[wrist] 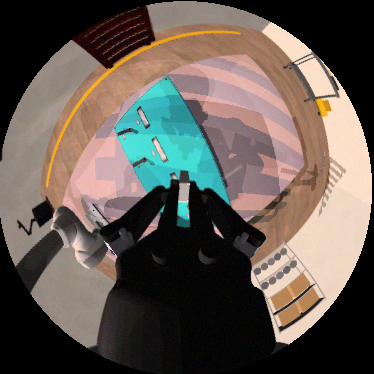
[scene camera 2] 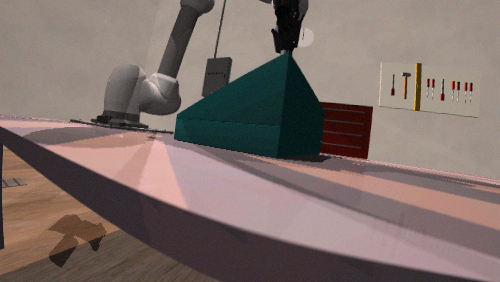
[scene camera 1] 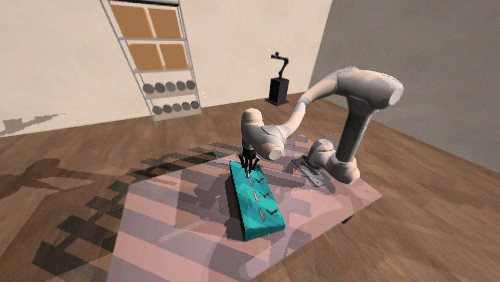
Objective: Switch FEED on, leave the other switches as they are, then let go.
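Where they show: gripper, between the fingertips: [wrist: 183, 177] [scene camera 1: 247, 176]; arm's base, origin of its link: [scene camera 2: 120, 125] [scene camera 1: 314, 164].
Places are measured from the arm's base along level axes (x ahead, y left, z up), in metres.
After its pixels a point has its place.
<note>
A teal sloped switch panel [scene camera 1: 257, 231] @[x 0.796, y 0.148, z 0.086 m] [scene camera 2: 240, 105] @[x 0.614, y -0.318, z 0.071 m] [wrist: 175, 120] @[x 0.773, y 0.002, z 0.146 m] stands on the table. My gripper [scene camera 1: 248, 175] @[x 0.687, y -0.104, z 0.219 m] [scene camera 2: 286, 52] [wrist: 183, 177] @[x 0.687, y -0.104, z 0.219 m] is shut and empty, its tips low at the panel's far end in scene view 1. Dark levers show beside pale labels: the near lever [scene camera 1: 271, 212] @[x 0.661, y 0.123, z 0.097 m] [wrist: 126, 132] @[x 0.658, y 0.119, z 0.096 m], the middle lever [scene camera 1: 266, 195] @[x 0.617, y 0.018, z 0.097 m] [wrist: 139, 162] @[x 0.611, y 0.010, z 0.102 m], and another lever [scene camera 1: 260, 180] @[x 0.574, y -0.097, z 0.100 m] close to the fingers. The label lettering is too small to read, so I cannot tell which is FEED. The gripper hides the panel's far end; contact with a switch cannot be told.
The panel stands on a pink table [scene camera 1: 150, 220] @[x 1.282, y -0.325, z -0.011 m] [scene camera 2: 225, 190] @[x 0.667, y -0.549, z -0.011 m]. The arm's base plate [scene camera 1: 312, 175] @[x 0.124, y 0.064, z 0.000 m] [wrist: 95, 214] @[x 0.135, y 0.104, z 0.001 m] is beside the panel. A red cabinet [scene camera 2: 347, 130] [wrist: 120, 37], a shelf rack and a tool board [scene camera 2: 472, 100] are farther back.
</note>
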